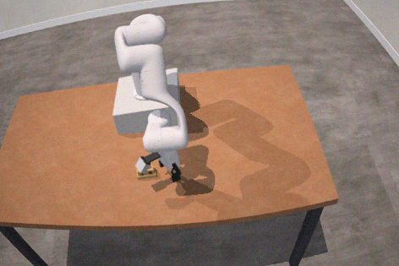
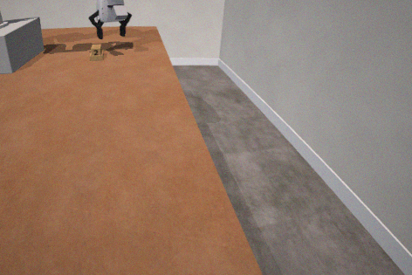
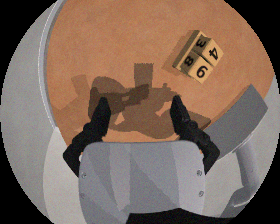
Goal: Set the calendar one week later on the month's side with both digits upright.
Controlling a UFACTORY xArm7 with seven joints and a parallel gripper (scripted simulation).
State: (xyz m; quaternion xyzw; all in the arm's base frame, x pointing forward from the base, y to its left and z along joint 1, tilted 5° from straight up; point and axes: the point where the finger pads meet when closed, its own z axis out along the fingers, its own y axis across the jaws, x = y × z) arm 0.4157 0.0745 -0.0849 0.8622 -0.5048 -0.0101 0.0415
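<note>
Right now the wooden tray is 10 cm to the right of my hand, 5 cm below it and 5 cm behind it.
</note>
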